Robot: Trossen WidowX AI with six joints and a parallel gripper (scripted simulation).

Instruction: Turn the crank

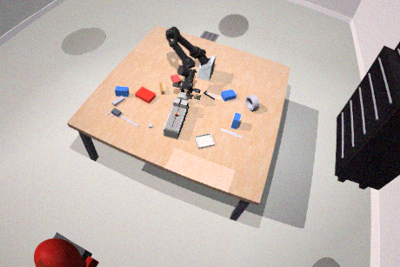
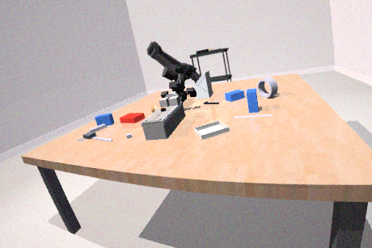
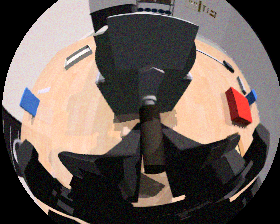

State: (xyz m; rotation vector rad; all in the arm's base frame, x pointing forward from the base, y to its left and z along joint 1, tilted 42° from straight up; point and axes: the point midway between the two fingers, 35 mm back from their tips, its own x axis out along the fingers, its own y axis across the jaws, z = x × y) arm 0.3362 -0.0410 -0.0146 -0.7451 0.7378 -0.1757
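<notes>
My gripper tip is now 17 cm short of the red pointer, 5 cm below it and 2 cm to the right of it. From my gripper tip the other things lie so: red block 26 cm to the right, 5 cm ahead, 2 cm below; white tray 24 cm to the left, 23 cm ahead, 3 cm below; dark crank handle 3 cm above, 2 cm behind.
</notes>
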